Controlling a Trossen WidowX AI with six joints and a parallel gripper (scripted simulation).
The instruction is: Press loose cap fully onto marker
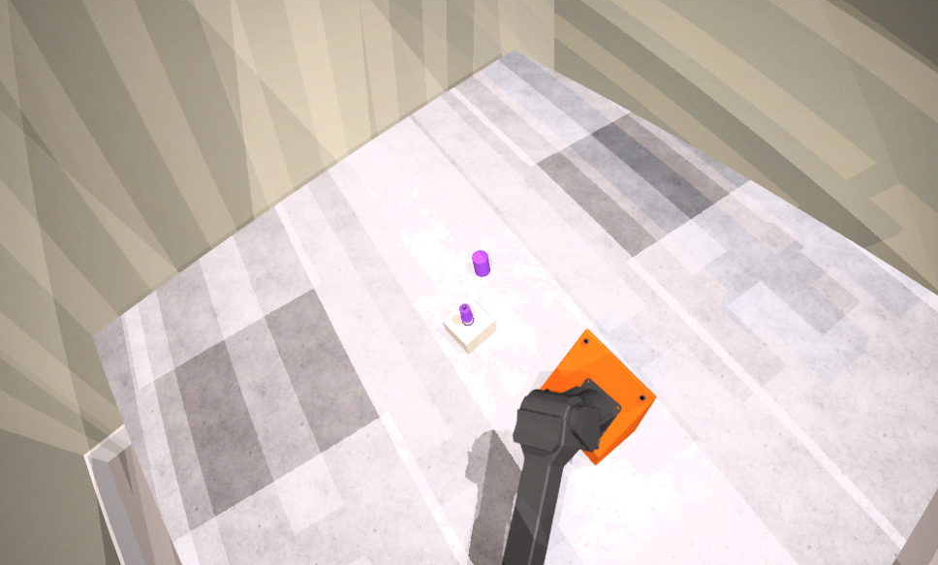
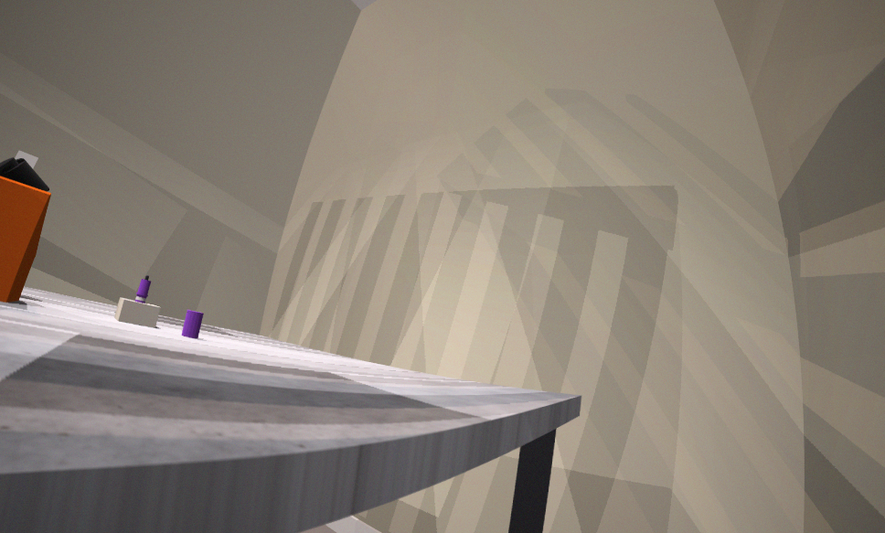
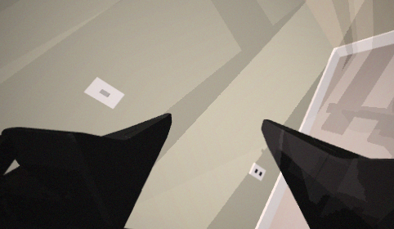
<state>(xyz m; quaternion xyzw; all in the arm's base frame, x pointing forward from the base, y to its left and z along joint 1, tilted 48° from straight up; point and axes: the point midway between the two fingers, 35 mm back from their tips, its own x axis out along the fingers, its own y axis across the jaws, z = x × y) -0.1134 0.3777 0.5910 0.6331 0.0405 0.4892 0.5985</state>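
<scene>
The purple cap lies 80 cm to the right of my gripper tip, 44 cm ahead of it and 21 cm below it. From my gripper tip the other things lie so: holder block (70 cm to the right, 36 cm ahead, 21 cm below).
</scene>
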